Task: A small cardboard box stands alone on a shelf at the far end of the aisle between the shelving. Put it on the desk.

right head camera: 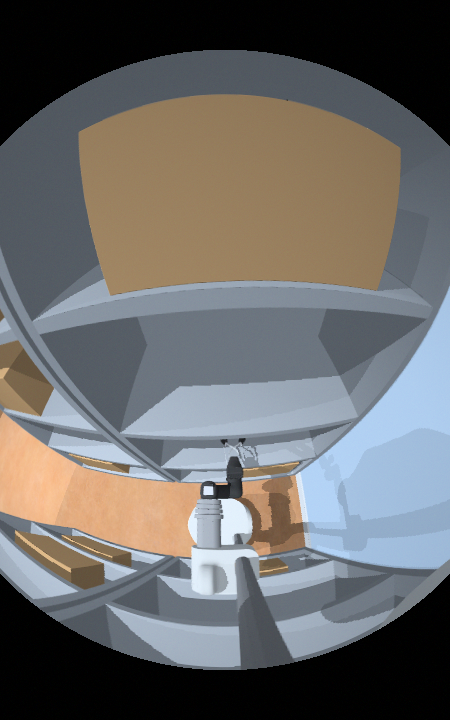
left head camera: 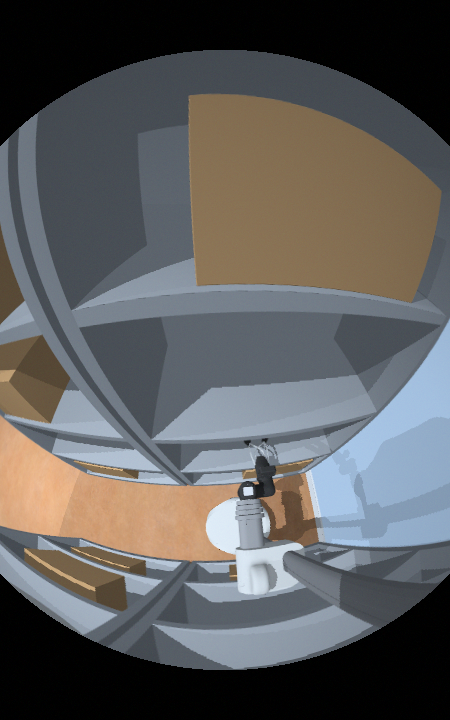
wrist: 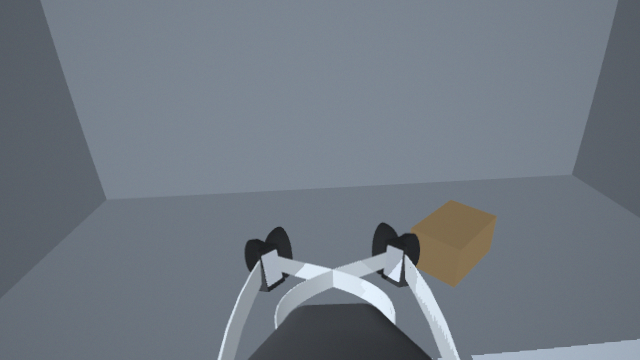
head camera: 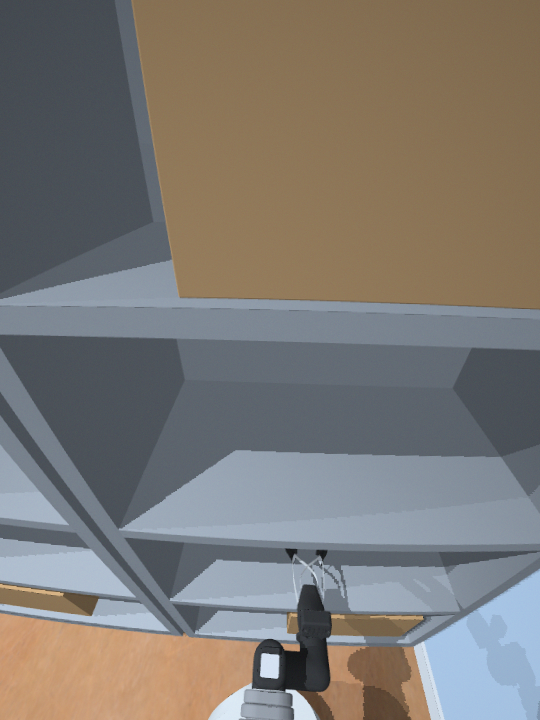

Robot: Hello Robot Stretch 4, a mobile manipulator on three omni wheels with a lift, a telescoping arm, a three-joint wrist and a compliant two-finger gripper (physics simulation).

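Places are measured from the robot's base along level axes (x right, y down, z ahead), in metres.
Pixels of known places: gripper, between the fingertips: (wrist: 331,245); robot's base, origin of its link: (right head camera: 221,523) (left head camera: 236,524).
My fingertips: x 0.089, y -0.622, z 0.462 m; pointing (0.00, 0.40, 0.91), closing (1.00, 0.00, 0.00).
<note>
For each thing: its middle in the pictures, then the offset to it from my fingertips. Level surfaces: height alone.
- small cardboard box, middle of its body: (wrist: 452,239) dy +0.092, dx +0.144, dz +0.123 m
- large cardboard box, middle of its body: (head camera: 399,139) (right head camera: 243,190) (left head camera: 312,202) dy -0.933, dx +0.029, dz +0.033 m
- low box, middle of its body: (head camera: 344,582) (right head camera: 259,452) (left head camera: 272,452) dy +0.439, dx +0.191, dz +0.037 m
- orange floor, height of its surface: dy +0.650 m
The small cardboard box (wrist: 452,245) stands on a shelf, turned at an angle, to the right of my gripper in the wrist view. The gripper's right fingertip overlaps its left edge in that view; whether they touch I cannot tell. My gripper (head camera: 306,553) (left head camera: 256,441) (right head camera: 232,441) (wrist: 331,245) is open with nothing between its fingertips, and it reaches into a lower compartment of the shelving (head camera: 232,325) (left head camera: 265,302) (right head camera: 238,297). The small box does not show in the head views. The desk does not show.
A large cardboard box (head camera: 348,151) (left head camera: 307,201) (right head camera: 238,196) fills much of the upper compartment. A low box (head camera: 377,625) lies on the bottom shelf behind the wrist. A blue wall (head camera: 523,610) (left head camera: 413,371) is at the right. More shelving (left head camera: 153,594) stands opposite, across the orange floor (head camera: 145,668).
</note>
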